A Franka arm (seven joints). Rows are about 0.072 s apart.
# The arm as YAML. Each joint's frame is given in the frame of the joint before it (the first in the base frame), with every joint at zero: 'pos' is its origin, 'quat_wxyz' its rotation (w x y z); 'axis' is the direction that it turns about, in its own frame. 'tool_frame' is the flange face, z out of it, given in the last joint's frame.
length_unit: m
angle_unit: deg
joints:
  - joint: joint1
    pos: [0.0, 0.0, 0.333]
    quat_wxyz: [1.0, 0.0, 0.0, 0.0]
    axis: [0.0, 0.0, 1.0]
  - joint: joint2
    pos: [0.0, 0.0, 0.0]
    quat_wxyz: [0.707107, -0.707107, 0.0, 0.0]
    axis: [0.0, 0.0, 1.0]
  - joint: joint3
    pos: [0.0, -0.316, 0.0]
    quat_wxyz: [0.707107, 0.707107, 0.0, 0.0]
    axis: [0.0, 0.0, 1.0]
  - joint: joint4
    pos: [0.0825, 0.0, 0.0]
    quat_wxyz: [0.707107, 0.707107, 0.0, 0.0]
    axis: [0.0, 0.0, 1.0]
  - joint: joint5
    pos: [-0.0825, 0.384, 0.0]
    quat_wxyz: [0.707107, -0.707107, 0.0, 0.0]
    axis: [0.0, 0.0, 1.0]
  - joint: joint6
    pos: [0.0, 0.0, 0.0]
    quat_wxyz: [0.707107, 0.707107, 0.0, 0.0]
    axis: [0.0, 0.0, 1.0]
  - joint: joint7
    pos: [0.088, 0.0, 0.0]
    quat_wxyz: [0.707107, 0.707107, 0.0, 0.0]
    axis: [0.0, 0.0, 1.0]
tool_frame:
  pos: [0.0, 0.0, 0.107]
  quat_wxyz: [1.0, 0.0, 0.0, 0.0]
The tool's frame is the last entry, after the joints.
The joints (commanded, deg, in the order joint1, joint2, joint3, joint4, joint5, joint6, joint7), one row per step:
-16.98, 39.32, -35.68, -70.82, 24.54, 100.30, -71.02
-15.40, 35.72, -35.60, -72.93, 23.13, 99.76, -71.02
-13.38, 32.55, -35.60, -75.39, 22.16, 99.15, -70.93
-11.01, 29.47, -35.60, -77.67, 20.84, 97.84, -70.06
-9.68, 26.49, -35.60, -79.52, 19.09, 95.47, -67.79
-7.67, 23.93, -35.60, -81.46, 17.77, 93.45, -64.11
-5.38, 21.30, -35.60, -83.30, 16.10, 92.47, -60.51
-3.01, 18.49, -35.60, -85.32, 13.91, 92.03, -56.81
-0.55, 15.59, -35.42, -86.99, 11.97, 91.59, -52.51
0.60, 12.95, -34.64, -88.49, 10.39, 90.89, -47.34
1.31, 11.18, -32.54, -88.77, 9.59, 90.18, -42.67
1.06, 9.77, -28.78, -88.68, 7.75, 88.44, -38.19
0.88, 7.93, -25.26, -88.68, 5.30, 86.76, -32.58
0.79, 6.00, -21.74, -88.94, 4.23, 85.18, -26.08
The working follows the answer.
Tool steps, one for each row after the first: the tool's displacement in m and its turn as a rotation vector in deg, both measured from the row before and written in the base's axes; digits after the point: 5 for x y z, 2 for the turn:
-0.00190, 0.01540, 0.02368, 0.01, -0.69, 1.23
-0.00012, 0.01939, 0.01517, 0.71, -0.31, 1.37
0.00079, 0.02353, 0.01357, 0.96, 0.46, 1.18
-0.00815, 0.01475, 0.01350, 1.17, 1.47, -0.93
-0.00266, 0.02076, 0.00823, 1.24, 1.67, -1.73
-0.00076, 0.02117, 0.01038, 0.11, 1.09, -1.30
-0.00208, 0.02012, 0.01058, -0.60, 0.99, -1.26
-0.00084, 0.02236, 0.01316, -0.65, 0.50, -1.54
-0.00458, 0.01560, 0.01039, -0.27, 0.70, -3.12
0.00499, 0.02364, 0.01080, -0.06, 0.08, -1.72
0.00574, 0.02862, 0.00823, -0.48, 1.48, -0.62
0.00101, 0.02631, 0.01269, -1.54, 1.35, -1.89
0.00002, 0.02972, 0.01247, -0.69, 0.79, -2.87

Tool pose at each row, in the base's axes (x y z in m, rotation vector in deg; rounded; the steps above come from the unrounded poses):
0.54906, -0.46824, 0.40860, -173.79, -29.22, -0.61
0.54716, -0.45284, 0.43227, -173.55, -31.14, -1.61
0.54704, -0.43345, 0.44744, -172.52, -33.10, -2.19
0.54782, -0.40993, 0.46101, -171.16, -34.63, -1.70
0.53967, -0.39517, 0.47451, -170.05, -32.86, 0.07
0.53702, -0.37441, 0.48274, -169.03, -29.89, 2.03
0.53625, -0.35324, 0.49312, -169.05, -27.80, 3.45
0.53417, -0.33312, 0.50370, -169.73, -25.86, 4.92
0.53333, -0.31076, 0.51686, -170.58, -23.55, 5.66
0.52874, -0.29516, 0.52725, -171.21, -18.82, 6.44
0.53373, -0.27152, 0.53805, -171.47, -16.23, 6.39
0.53947, -0.24291, 0.54628, -171.79, -15.14, 8.63
0.54048, -0.21659, 0.55898, -173.23, -12.15, 10.74
0.54050, -0.18688, 0.57144, -173.87, -7.69, 11.80

